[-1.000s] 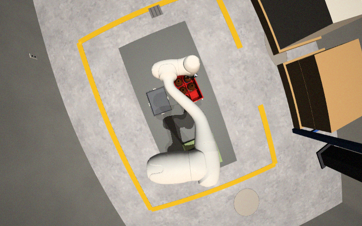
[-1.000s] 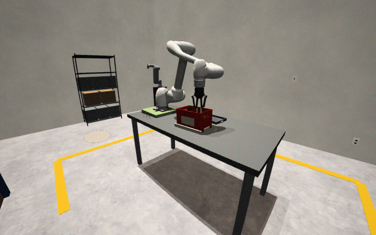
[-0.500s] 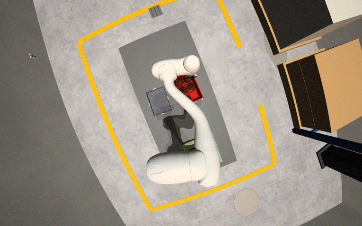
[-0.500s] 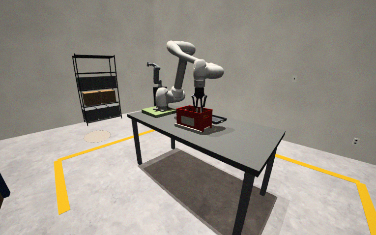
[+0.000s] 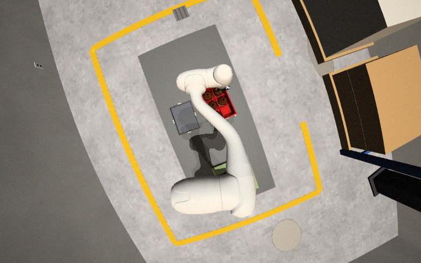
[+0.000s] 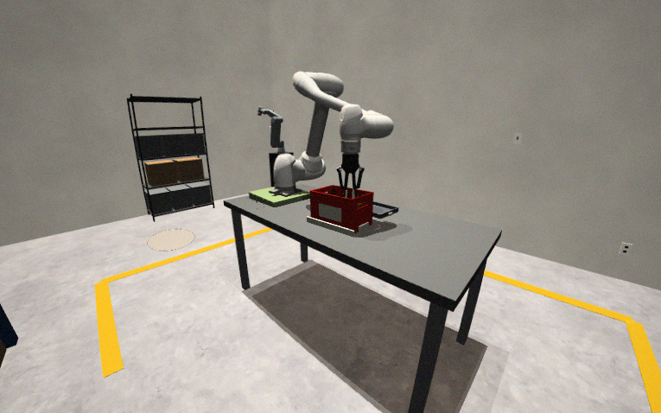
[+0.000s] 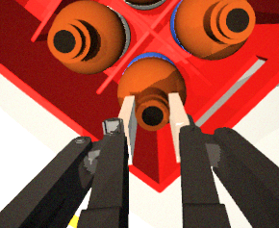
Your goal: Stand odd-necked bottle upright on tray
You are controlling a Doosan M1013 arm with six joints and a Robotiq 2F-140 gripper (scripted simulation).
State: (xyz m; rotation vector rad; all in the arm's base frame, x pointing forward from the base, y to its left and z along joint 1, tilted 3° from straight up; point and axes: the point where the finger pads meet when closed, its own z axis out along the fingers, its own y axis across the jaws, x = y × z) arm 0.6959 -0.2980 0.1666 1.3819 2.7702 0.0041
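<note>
Right now the red crate is 9 cm below my hand, 8 cm behind it and 6 cm to the left of it. Round my hand: dark grey tray (36 cm to the left, 16 cm below, 3 cm behind).
</note>
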